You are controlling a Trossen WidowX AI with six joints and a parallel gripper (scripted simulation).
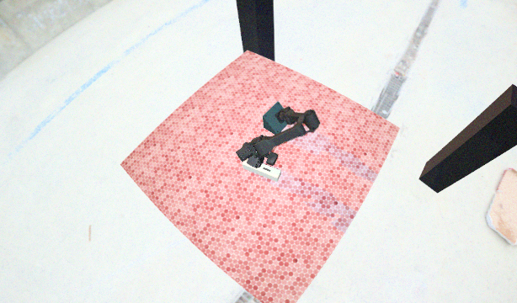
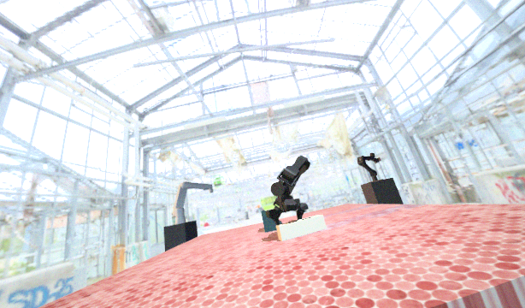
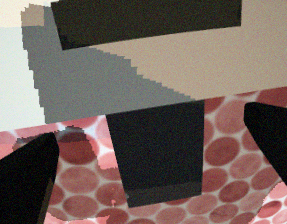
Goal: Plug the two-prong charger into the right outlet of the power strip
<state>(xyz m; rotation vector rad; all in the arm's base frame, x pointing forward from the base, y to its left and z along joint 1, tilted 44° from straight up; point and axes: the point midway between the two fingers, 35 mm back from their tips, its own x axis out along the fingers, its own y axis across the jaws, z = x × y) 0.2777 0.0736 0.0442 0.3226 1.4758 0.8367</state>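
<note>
Right now the black two-prong charger is 20 mm ahead of my gripper tip, 10 mm to the left of it and 10 mm above it.
</note>
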